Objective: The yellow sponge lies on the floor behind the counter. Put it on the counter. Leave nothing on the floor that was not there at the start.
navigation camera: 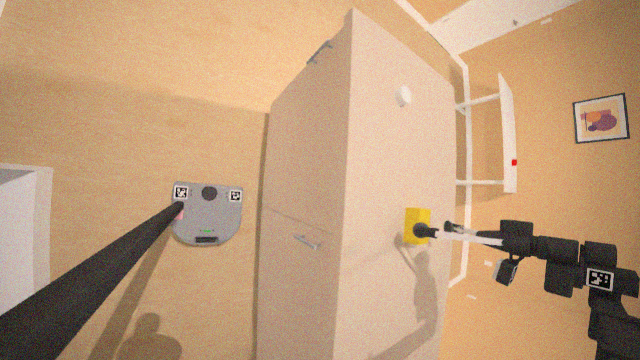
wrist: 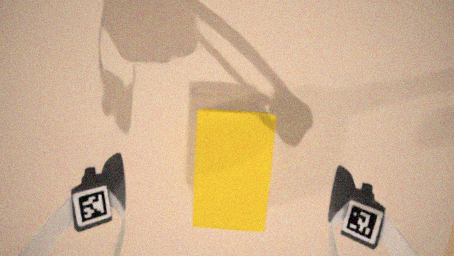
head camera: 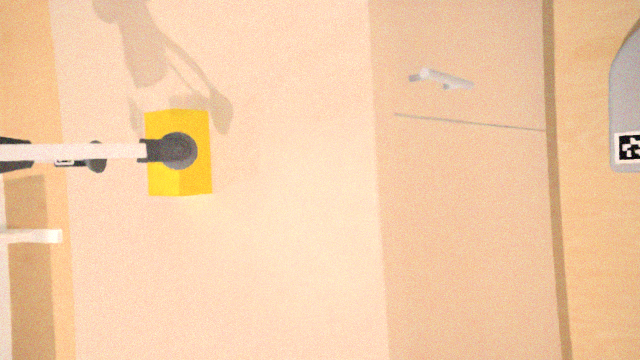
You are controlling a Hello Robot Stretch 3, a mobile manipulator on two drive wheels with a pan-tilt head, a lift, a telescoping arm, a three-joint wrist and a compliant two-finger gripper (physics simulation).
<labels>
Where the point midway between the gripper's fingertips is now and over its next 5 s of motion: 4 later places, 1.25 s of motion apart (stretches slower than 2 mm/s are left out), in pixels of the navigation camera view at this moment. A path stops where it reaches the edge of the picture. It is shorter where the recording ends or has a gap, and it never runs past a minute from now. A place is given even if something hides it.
My gripper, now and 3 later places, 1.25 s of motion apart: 429,227; 408,230; 356,236; 303,241
</labels>
